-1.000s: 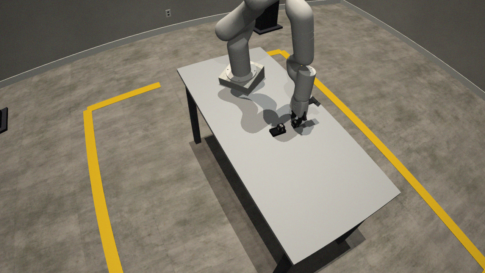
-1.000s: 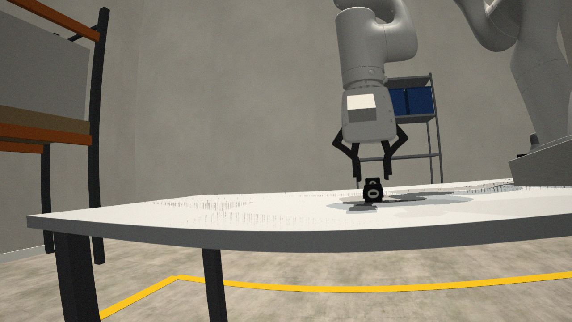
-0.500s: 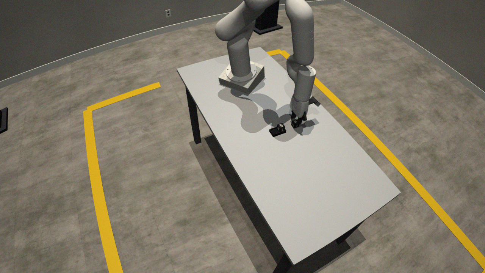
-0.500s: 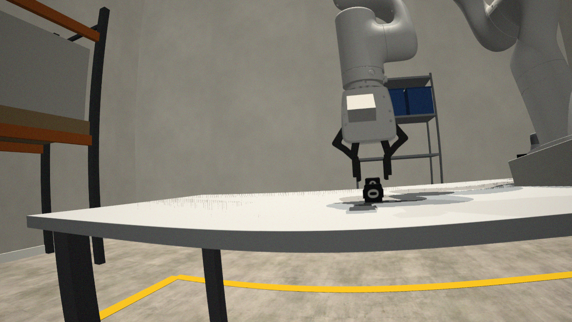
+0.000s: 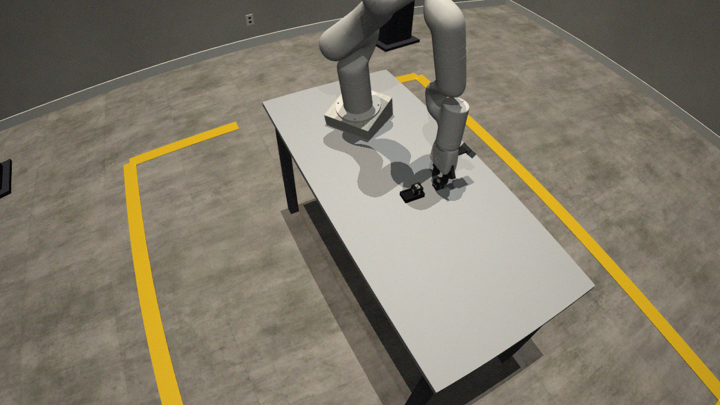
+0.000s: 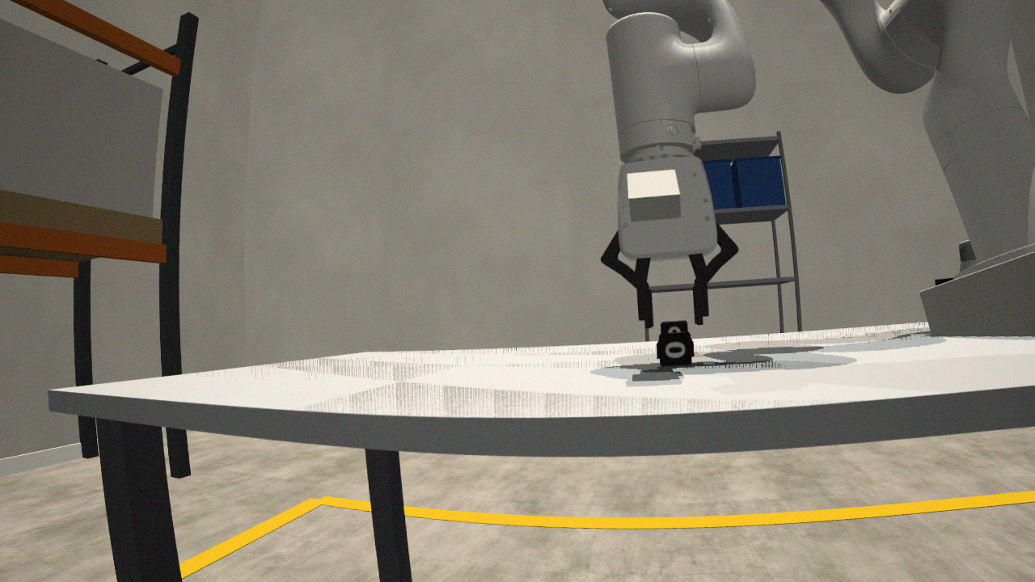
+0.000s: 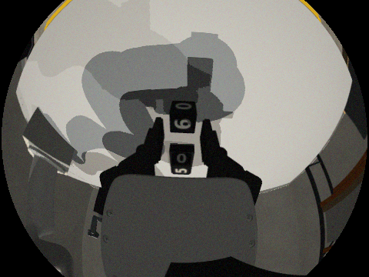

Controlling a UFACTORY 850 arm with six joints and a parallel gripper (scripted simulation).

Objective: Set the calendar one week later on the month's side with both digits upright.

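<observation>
Right now my hand is 4 cm above the black cube. Also, from my hand: black tray 2 cm behind, 11 cm to the right, 5 cm below.
</observation>
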